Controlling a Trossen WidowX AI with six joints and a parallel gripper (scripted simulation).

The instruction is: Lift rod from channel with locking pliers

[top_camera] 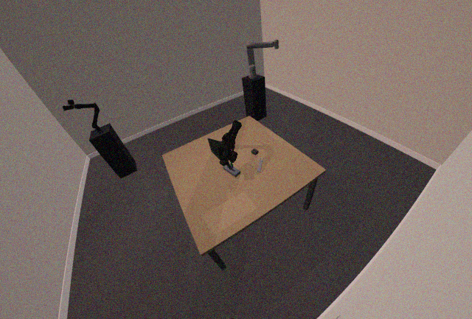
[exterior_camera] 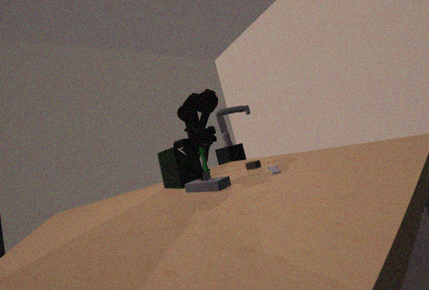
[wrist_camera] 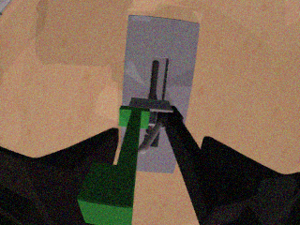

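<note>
My gripper tip is now 80 mm above the grey channel block. From my gripper tip the other things lie so: grey piece (100 mm ahead, 290 mm to the left, 100 mm below); dark handle (10 mm to the right); dark rod (10 mm to the left, 90 mm below).
</note>
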